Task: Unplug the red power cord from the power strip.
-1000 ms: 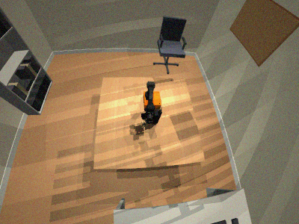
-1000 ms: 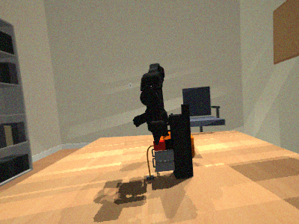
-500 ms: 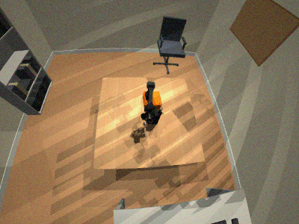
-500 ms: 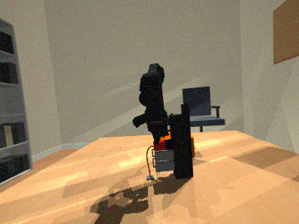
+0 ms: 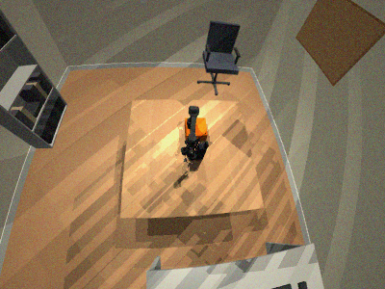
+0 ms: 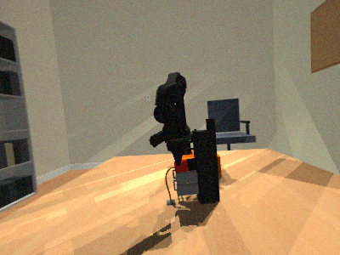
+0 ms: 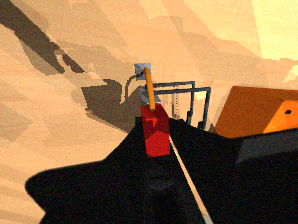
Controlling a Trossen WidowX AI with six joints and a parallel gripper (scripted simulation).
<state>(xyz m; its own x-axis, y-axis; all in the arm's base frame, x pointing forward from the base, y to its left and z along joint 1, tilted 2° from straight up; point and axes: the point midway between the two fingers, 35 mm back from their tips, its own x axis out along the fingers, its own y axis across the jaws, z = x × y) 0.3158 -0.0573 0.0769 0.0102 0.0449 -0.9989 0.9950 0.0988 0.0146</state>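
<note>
Right now the red plug is 30 mm to the left of my gripper tip and 10 mm behind it.
</note>
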